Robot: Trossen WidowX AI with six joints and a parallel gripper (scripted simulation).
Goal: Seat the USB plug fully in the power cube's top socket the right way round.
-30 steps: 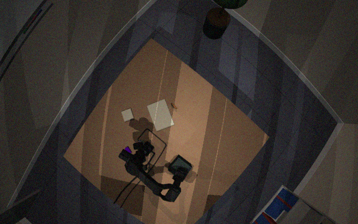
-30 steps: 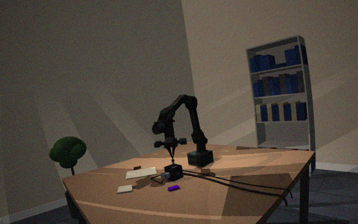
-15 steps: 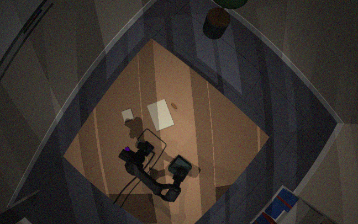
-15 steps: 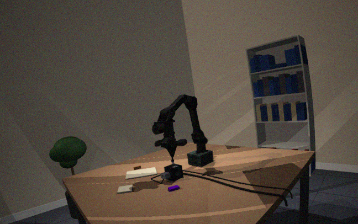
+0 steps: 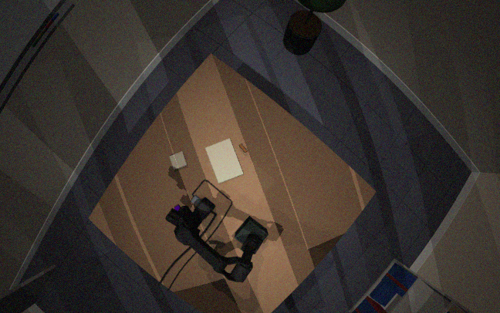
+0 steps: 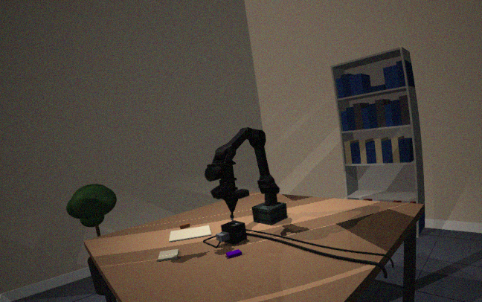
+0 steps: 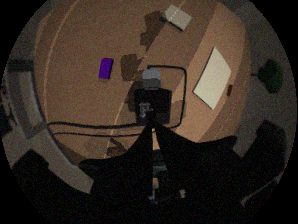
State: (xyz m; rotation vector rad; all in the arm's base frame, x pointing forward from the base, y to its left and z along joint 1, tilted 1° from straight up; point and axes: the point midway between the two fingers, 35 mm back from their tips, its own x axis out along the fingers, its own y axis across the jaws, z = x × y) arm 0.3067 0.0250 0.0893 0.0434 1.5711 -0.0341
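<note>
Now: the USB plug 2 cm below my gripper tip. Also, from my gripper tip: purple block (13 cm below, 12 cm ahead, 10 cm to the left); small white pad (27 cm ahead, 13 cm to the right, 13 cm below); white sheet (28 cm to the right, 13 cm below, 6 cm ahead).
</note>
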